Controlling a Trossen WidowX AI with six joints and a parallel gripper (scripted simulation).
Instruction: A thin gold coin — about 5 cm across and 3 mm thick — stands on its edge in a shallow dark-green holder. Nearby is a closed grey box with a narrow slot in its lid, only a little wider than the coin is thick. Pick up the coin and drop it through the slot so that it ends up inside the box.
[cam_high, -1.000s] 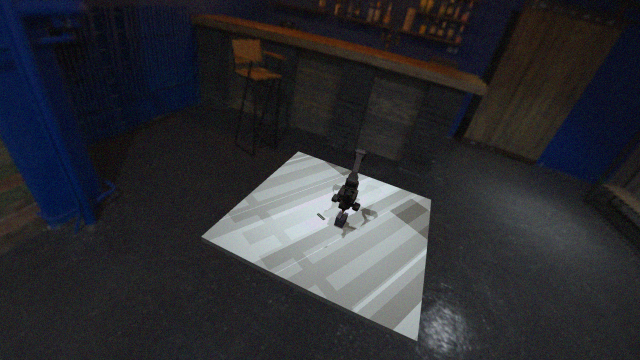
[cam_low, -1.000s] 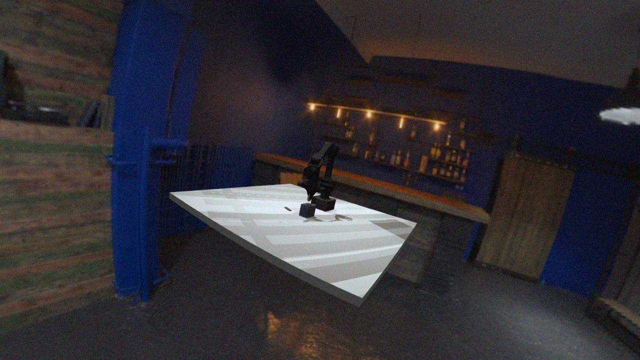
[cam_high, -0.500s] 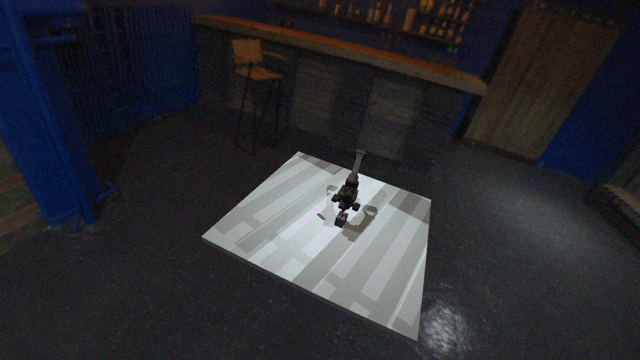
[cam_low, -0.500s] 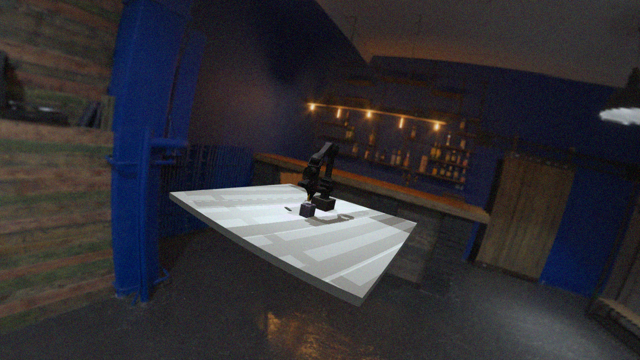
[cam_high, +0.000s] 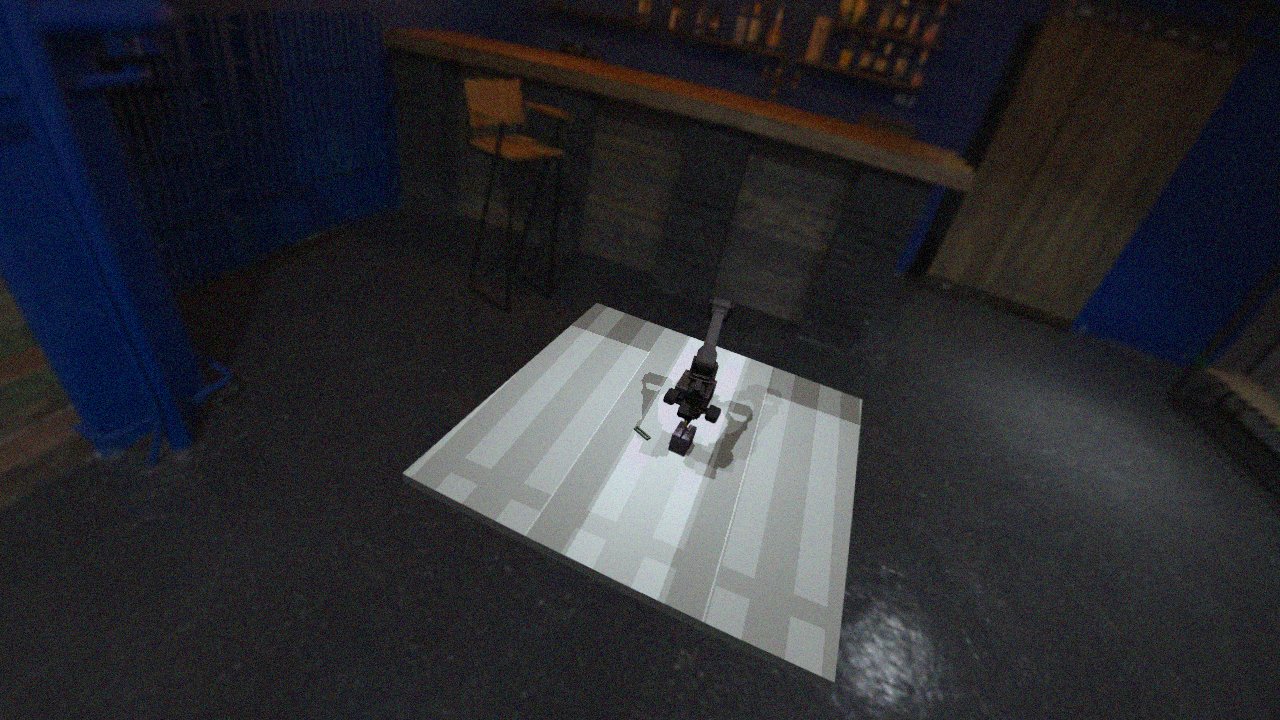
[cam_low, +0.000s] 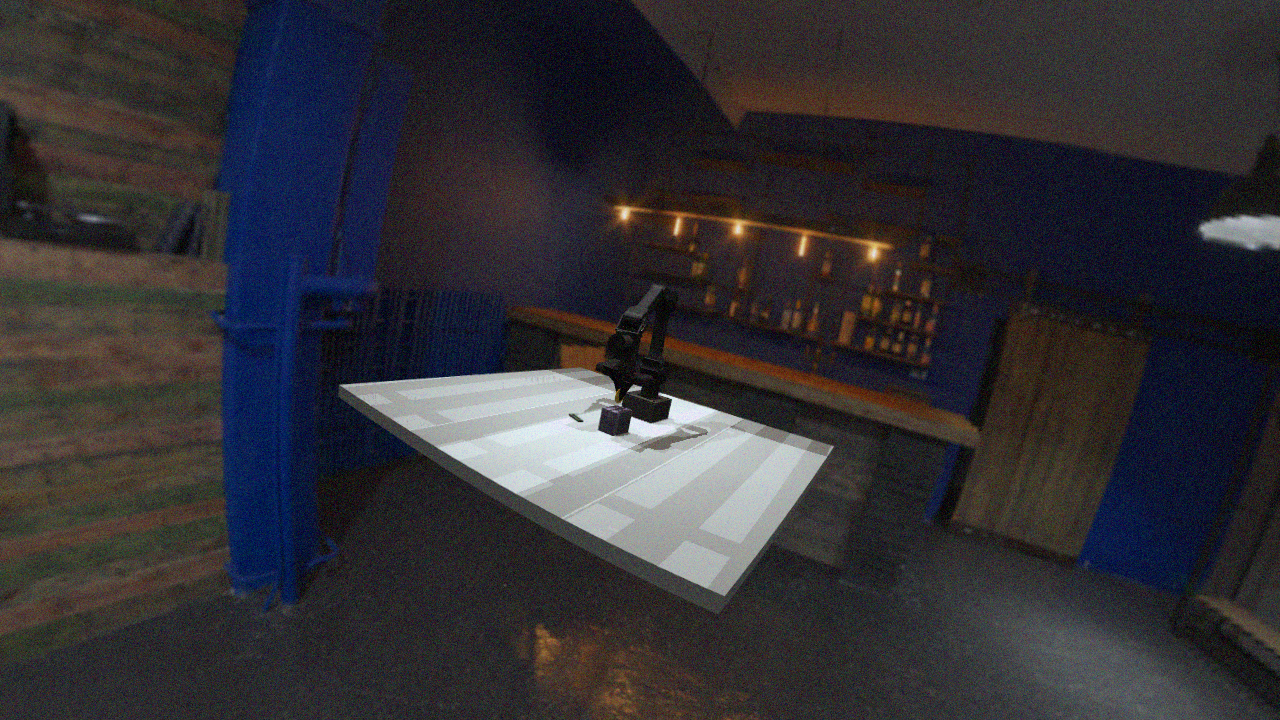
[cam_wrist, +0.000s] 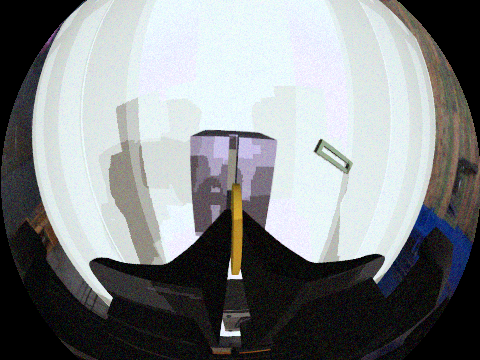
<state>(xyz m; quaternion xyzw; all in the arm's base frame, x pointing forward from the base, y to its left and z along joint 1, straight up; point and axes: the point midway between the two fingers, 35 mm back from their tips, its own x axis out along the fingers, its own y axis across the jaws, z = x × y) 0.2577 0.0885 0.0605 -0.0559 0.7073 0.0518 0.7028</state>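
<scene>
My gripper tip is now 1 cm below the gold coin.
</scene>
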